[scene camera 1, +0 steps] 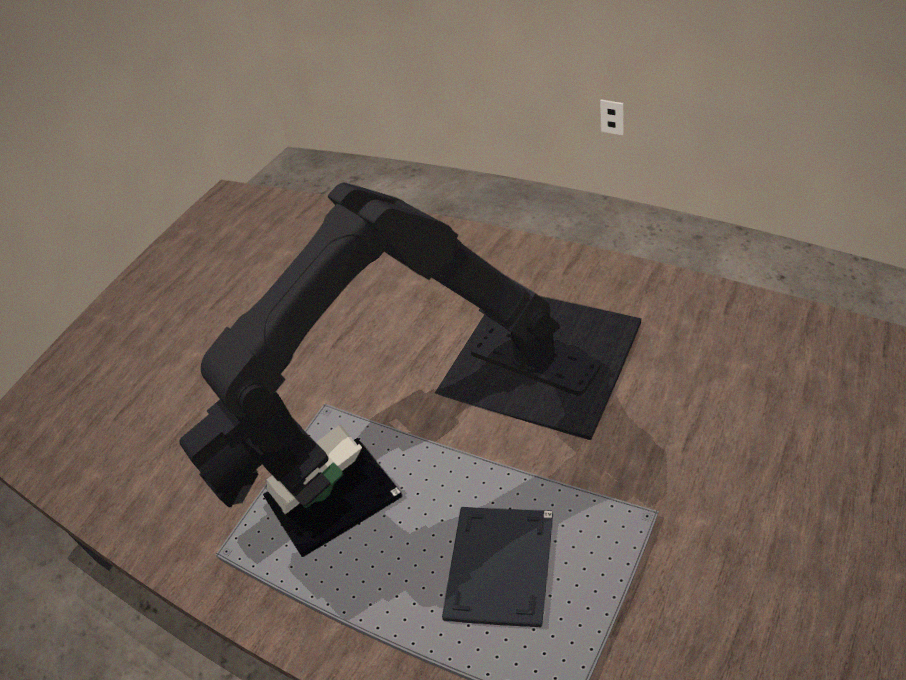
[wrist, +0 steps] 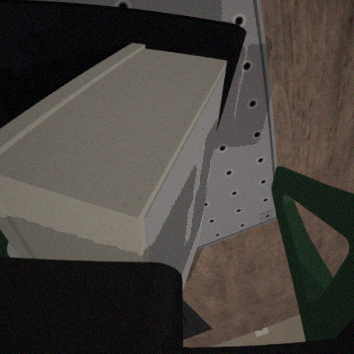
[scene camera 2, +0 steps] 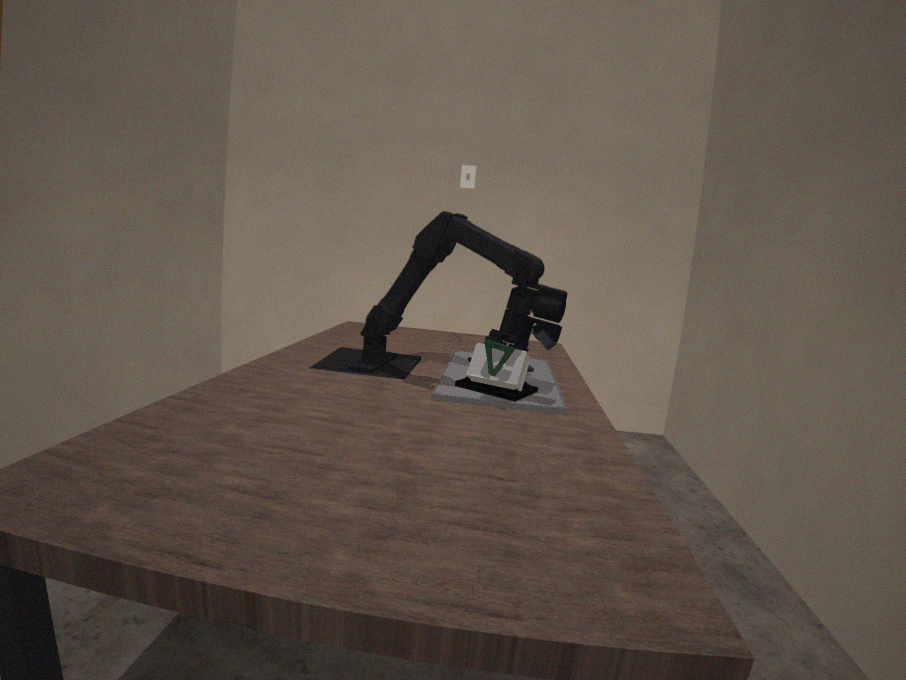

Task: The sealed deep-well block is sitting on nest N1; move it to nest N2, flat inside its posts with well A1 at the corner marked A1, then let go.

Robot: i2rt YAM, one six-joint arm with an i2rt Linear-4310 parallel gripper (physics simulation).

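Pixels of known places: gripper, fingertip midpoint: (scene camera 1: 302, 473) (scene camera 2: 498, 376); arm's base, origin of the base link: (scene camera 1: 535, 360) (scene camera 2: 373, 362).
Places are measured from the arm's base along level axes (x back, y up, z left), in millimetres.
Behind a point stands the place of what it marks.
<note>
The cream deep-well block (scene camera 1: 345, 451) {x -326, y 96, z -84 mm} (scene camera 2: 518, 367) {x -411, y 77, z -155 mm} (wrist: 125, 125) {x -423, y 84, z -135 mm} sits tilted, not flat, at the left side of the black nest (scene camera 1: 322, 525) {x -406, y 19, z -85 mm} (scene camera 2: 512, 394) {x -407, y 19, z -180 mm} (wrist: 55, 55) {x -427, y 19, z -110 mm}. Its lower edge is partly hidden. That nest has a small white tag (scene camera 1: 395, 491) {x -309, y 19, z -33 mm} at its right corner. The dark grey nest (scene camera 1: 499, 570) {x -340, y 19, z 151 mm}, with L-shaped corner posts and an A1 tag (scene camera 1: 547, 514) {x -240, y 19, z 161 mm} at its far right corner, bears no block. My gripper (scene camera 1: 312, 479) {x -366, y 48, z -146 mm} (wrist: 177, 176) {x -366, y 48, z -146 mm} is open around the block, its green fingers wide apart. One green finger (scene camera 2: 488, 358) {x -346, y 96, z -191 mm} shows in front of the block in the second scene view.
Both nests stand on a perforated grey plate (scene camera 1: 409, 475) {x -273, y 8, z -39 mm} (scene camera 2: 552, 402) {x -497, y 8, z -157 mm} on the wooden table (scene camera 1: 182, 292) {x -163, y -6, z -711 mm} (scene camera 2: 365, 497) {x -279, y -5, z -701 mm}. The arm's black base mat (scene camera 1: 614, 329) {x 114, y 4, z 83 mm} (scene camera 2: 332, 360) {x 105, y 0, z -43 mm} lies behind the plate. The table's left edge is near the block's end of the plate.
</note>
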